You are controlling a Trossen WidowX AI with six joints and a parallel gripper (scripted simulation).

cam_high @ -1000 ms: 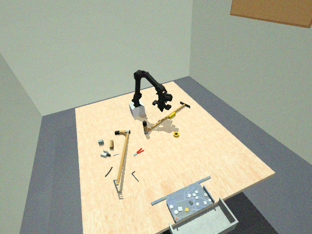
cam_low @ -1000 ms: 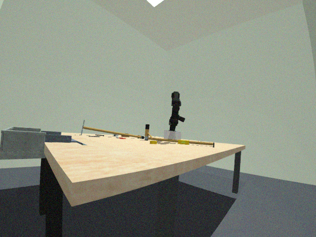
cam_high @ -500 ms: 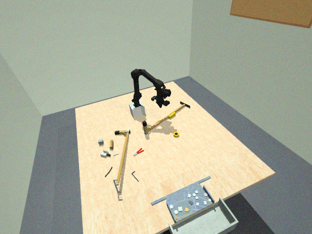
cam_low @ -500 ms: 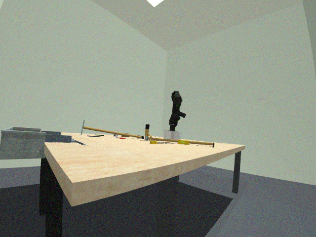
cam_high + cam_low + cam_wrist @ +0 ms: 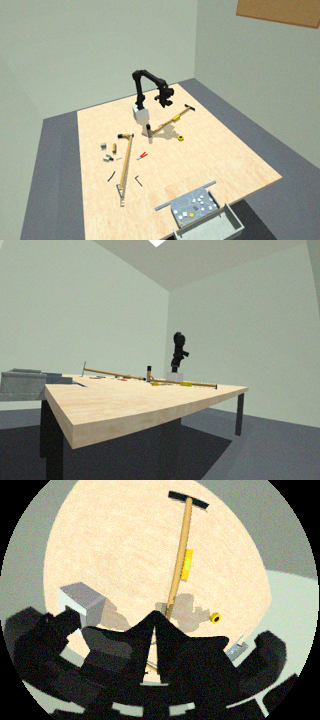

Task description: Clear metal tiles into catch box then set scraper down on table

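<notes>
My gripper tip is now 50 mm short of the long scraper, 40 mm to the right of it and 100 mm above it. From my gripper tip the other things lie so: yellow spirit level (60 mm ahead, 100 mm to the left, 140 mm below); yellow tape roll (300 mm ahead, 30 mm to the right, 150 mm below); wooden block (60 mm ahead, 570 mm to the right, 140 mm below).
</notes>
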